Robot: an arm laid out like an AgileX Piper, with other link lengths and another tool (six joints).
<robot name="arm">
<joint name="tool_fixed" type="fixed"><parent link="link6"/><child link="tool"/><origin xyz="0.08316 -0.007 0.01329" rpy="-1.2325 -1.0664 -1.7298"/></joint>
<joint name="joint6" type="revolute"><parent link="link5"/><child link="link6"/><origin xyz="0.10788 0 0.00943"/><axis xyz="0.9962 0 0.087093"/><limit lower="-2.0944" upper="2.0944"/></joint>
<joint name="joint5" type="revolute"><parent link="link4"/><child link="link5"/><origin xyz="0 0 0"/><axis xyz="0 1 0"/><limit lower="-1.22" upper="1.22"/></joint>
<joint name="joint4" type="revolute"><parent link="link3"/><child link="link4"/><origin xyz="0.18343 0 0.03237"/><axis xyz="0.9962 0 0.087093"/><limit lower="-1.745" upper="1.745"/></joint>
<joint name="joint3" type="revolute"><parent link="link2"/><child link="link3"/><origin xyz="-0.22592 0 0.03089"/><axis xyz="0 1 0"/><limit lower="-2.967" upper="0"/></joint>
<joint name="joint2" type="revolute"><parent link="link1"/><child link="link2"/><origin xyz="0 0 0"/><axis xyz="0 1 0"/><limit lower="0" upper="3.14"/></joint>
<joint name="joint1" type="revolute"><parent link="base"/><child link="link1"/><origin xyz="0 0 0.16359"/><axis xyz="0 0 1"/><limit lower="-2.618" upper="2.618"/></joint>
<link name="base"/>
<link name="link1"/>
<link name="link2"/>
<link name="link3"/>
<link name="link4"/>
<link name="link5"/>
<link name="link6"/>
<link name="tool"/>
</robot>
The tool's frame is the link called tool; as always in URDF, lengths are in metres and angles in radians.
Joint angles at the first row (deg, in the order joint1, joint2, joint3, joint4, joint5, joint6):
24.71 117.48 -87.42 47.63 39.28 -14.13
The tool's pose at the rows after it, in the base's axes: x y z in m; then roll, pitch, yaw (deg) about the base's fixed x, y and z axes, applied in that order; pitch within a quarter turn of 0, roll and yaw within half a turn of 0:
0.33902, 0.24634, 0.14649, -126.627, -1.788, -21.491
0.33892, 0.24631, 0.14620, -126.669, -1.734, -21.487
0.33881, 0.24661, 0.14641, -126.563, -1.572, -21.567
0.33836, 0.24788, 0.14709, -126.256, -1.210, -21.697
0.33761, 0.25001, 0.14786, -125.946, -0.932, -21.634
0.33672, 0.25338, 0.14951, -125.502, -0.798, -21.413
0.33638, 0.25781, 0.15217, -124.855, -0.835, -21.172
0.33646, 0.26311, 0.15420, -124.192, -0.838, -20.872
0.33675, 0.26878, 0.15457, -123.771, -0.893, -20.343
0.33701, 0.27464, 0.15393, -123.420, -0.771, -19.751
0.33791, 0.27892, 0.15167, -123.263, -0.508, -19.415
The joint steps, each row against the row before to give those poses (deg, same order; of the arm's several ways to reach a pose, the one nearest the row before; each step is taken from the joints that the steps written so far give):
0.00 0.00 0.00 0.00 0.02 0.04
-0.01 0.03 0.00 -0.02 0.03 0.02
0.00 0.00 0.00 0.18 0.03 0.03
0.08 0.00 -0.01 0.49 0.04 0.03
0.21 0.05 -0.12 0.45 0.06 -0.01
0.38 0.04 -0.28 0.44 0.03 -0.02
0.50 0.10 -0.54 0.49 -0.08 -0.01
0.57 0.39 -0.83 0.52 -0.07 0.00
0.62 0.75 -1.12 0.26 0.03 -0.01
0.58 0.99 -1.27 0.30 0.18 0.00
0.37 1.09 -1.12 0.27 0.13 0.02

